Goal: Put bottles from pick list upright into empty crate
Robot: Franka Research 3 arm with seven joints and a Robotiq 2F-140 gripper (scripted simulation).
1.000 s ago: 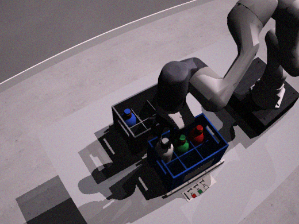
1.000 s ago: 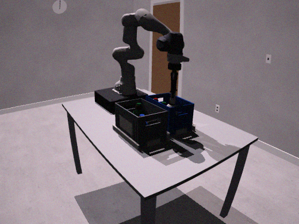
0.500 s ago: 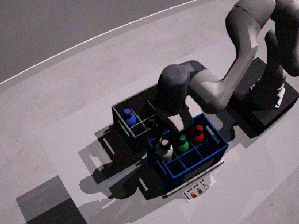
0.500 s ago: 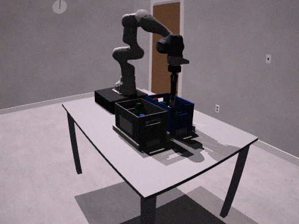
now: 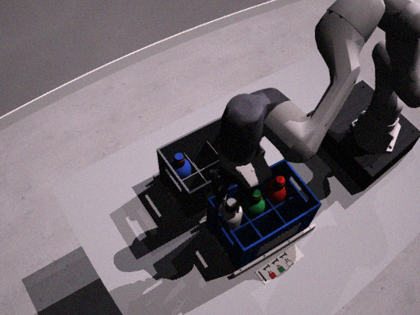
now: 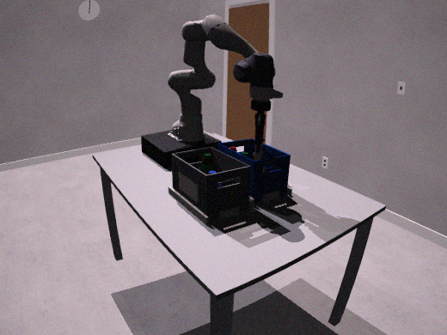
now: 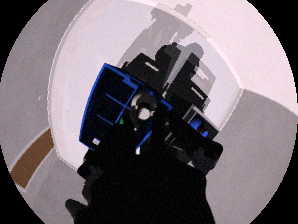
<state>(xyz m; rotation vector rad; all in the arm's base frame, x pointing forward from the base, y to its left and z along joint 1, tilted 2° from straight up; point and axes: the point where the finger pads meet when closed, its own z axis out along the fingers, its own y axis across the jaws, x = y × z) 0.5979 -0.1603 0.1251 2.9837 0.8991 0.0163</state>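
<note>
Right now the white-labelled bottle is 80 mm below my hand. From my hand the other things lie so: black crate (170 mm to the right, 110 mm below, 100 mm behind); blue crate (110 mm below, 80 mm behind, 60 mm to the left); red-label bottle (170 mm behind, 110 mm below, 40 mm to the left).
</note>
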